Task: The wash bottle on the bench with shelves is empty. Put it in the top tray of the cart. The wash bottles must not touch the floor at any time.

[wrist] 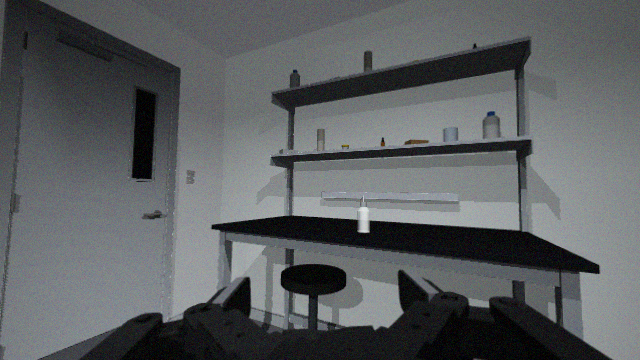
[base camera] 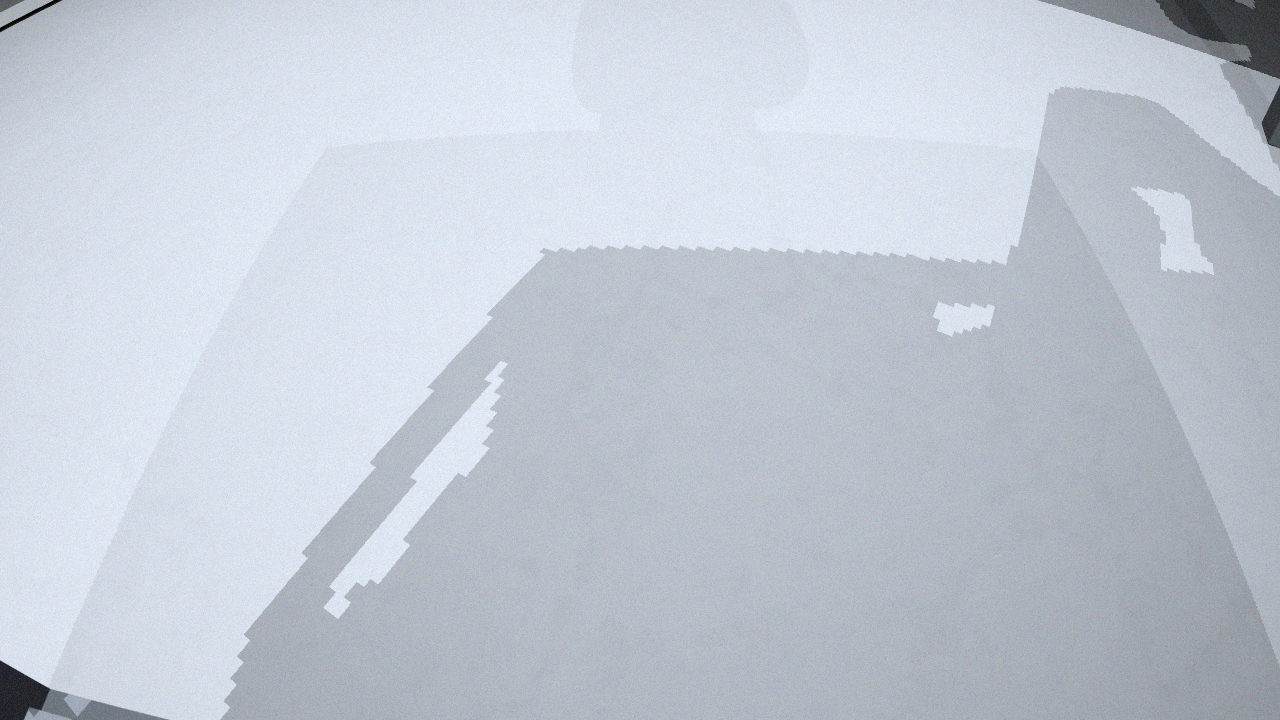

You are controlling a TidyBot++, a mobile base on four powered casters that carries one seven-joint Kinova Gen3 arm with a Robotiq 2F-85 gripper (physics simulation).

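Places are measured from the arm's base along level axes (x right, y up, z back), in metres.
Where they show: gripper, fingertip midpoint: point(wrist: 324, 290).
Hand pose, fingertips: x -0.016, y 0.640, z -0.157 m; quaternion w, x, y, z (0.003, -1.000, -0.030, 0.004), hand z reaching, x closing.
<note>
After its pixels a point has its place.
A white wash bottle point(wrist: 363, 220) {z -1.205, x 0.184, y 0.575 m} with a thin nozzle stands upright on the black top of the bench with shelves point(wrist: 450, 242), left of the bench's middle in the wrist view. My gripper point(wrist: 324, 290) {z -0.157, x -0.016, y 0.641 m} is open and empty at the bottom of the wrist view, well short of the bench, with the bottle farther off and above the gap between the fingers in the picture. The cart does not show in either view. In the base camera view the pale floor point(base camera: 716, 447) {z -0.362, x 0.023, y -0.396 m} shows, with broad shadows across it.
A round black stool point(wrist: 313, 279) stands in front of the bench, between my fingers in the picture. The upper shelf point(wrist: 425, 72) and lower shelf point(wrist: 400, 152) carry bottles and small containers. A grey door point(wrist: 80, 175) {z -1.538, x -1.461, y 0.784 m} is in the wall at the left.
</note>
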